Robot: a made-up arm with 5 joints.
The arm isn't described. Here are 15 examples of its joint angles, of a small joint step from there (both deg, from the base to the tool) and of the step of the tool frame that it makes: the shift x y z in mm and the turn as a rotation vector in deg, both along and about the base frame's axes.
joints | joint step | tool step
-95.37 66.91 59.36 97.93 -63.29 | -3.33 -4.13 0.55 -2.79 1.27 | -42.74 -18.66 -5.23 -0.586 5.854 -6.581
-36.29 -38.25 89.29 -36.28 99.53 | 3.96 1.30 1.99 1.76 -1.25 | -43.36 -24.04 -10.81 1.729 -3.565 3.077
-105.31 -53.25 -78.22 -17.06 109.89 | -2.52 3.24 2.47 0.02 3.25 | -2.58 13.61 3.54 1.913 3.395 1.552
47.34 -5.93 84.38 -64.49 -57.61 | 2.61 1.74 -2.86 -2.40 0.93 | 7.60 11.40 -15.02 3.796 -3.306 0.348
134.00 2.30 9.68 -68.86 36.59 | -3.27 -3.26 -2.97 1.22 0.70 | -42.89 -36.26 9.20 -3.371 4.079 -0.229
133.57 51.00 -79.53 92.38 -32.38 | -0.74 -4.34 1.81 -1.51 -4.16 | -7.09 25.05 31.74 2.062 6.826 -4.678
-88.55 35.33 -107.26 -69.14 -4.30 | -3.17 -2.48 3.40 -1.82 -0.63 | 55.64 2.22 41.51 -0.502 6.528 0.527
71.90 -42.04 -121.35 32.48 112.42 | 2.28 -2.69 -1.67 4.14 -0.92 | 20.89 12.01 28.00 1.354 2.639 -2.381
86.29 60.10 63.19 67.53 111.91 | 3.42 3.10 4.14 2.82 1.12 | -31.45 -26.48 3.19 3.895 -6.668 -1.582
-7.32 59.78 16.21 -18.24 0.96 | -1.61 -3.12 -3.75 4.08 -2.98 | 2.09 -2.80 13.46 -0.157 2.297 5.850
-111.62 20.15 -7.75 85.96 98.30 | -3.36 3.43 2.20 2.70 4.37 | 13.13 -26.42 -0.80 -1.494 -2.873 0.730
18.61 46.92 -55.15 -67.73 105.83 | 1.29 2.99 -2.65 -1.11 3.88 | 31.88 -12.61 -30.93 0.642 -2.745 -0.776
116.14 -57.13 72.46 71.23 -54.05 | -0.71 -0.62 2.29 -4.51 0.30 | -13.00 -41.43 -11.18 1.148 1.108 -5.424
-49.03 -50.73 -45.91 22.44 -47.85 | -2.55 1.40 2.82 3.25 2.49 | -14.71 1.76 -20.17 -4.584 1.268 1.221
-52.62 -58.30 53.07 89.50 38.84 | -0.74 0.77 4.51 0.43 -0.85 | 11.20 -22.22 0.59 1.623 0.783 4.811
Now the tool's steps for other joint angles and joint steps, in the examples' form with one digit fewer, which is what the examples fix.
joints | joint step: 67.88 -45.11 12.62 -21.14 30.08 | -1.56 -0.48 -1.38 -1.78 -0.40
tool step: -18.1 4.1 25.8 -0.28 4.05 -0.59
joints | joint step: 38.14 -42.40 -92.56 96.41 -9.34 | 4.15 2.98 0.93 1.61 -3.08
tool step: -9.5 -2.6 32.4 -2.06 -7.45 -0.04
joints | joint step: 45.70 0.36 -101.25 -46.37 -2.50 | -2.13 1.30 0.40 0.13 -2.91
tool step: -10.7 6.0 4.6 1.76 -0.88 0.29
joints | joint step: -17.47 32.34 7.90 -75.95 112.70 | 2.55 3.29 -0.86 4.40 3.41
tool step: -33.0 -29.0 -81.6 -2.11 -10.43 1.34
